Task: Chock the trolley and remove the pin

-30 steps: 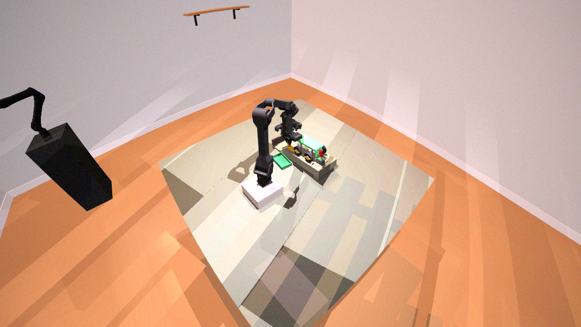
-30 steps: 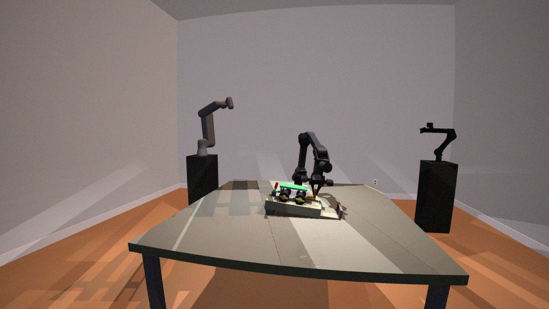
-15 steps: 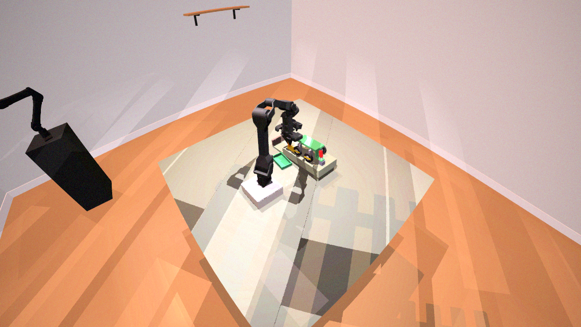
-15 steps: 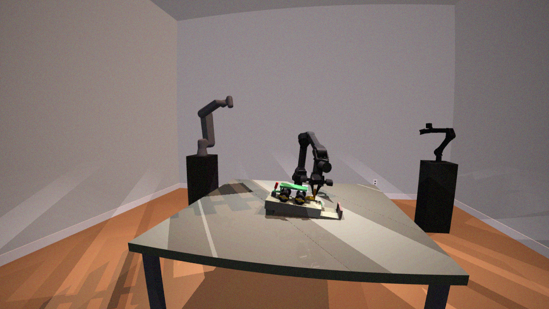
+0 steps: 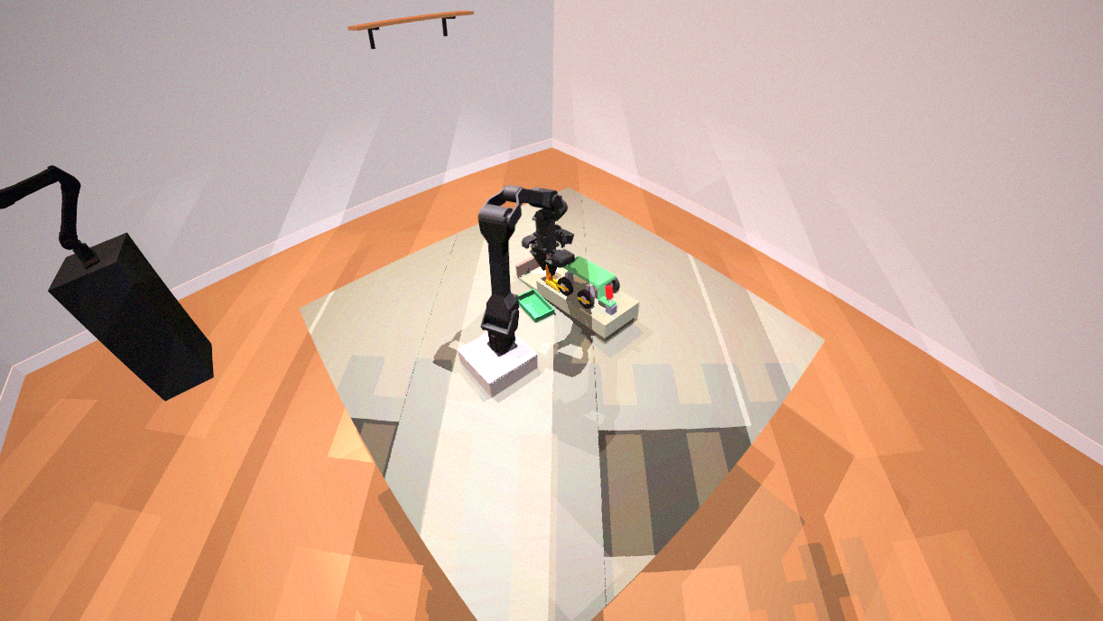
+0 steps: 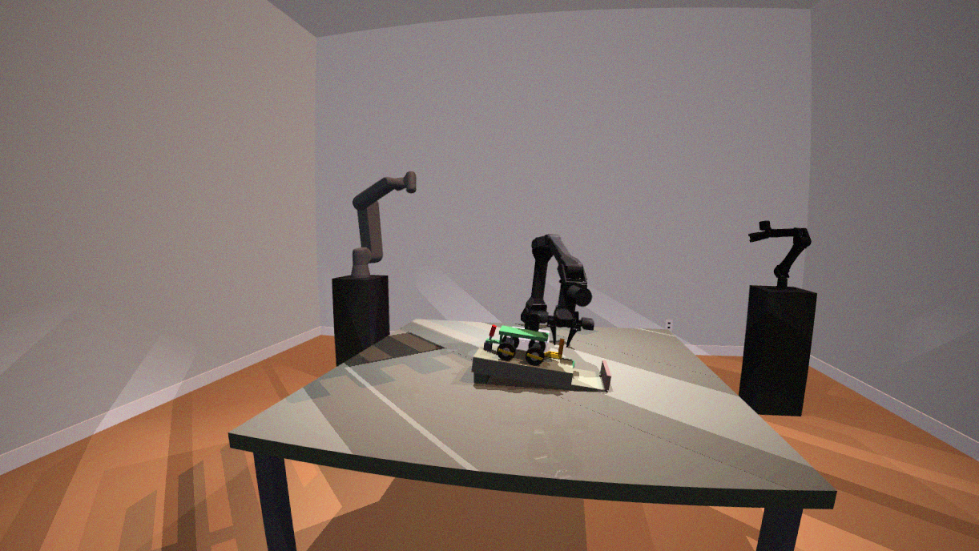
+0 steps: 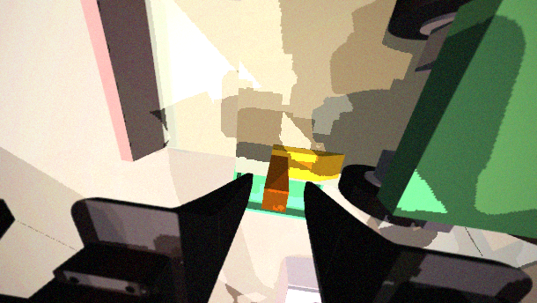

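Right now my gripper tip is 2 cm to the left of the yellow chock and 2 cm above it. Also, from my gripper tip: green tray: 11 cm below, 7 cm behind, 2 cm to the right; then trolley: 12 cm to the right, 6 cm ahead, 1 cm above; then beige ramp: 11 cm to the right, 6 cm ahead, 5 cm below.
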